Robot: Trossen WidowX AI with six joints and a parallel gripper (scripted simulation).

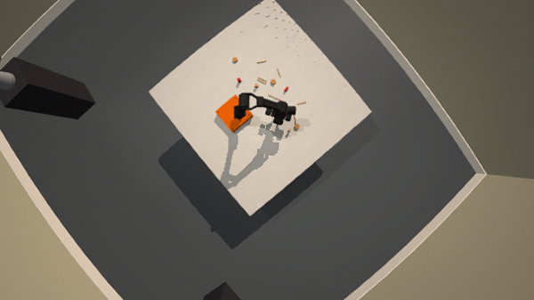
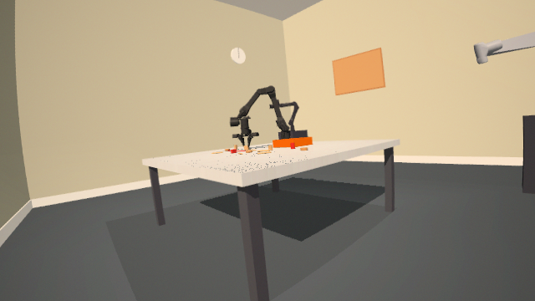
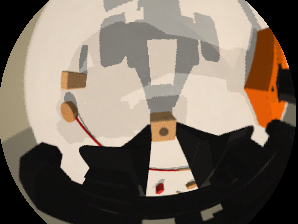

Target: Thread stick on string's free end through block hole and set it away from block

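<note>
My gripper tip is 70 mm short of the thin wooden stick, 140 mm to the right of it and 10 mm above it. Also, from my gripper tip: wooden block right at my gripper tip; then round wooden button 70 mm ahead, 150 mm to the right, 10 mm below; then red cube 180 mm ahead, 130 mm to the left, 10 mm below.
</note>
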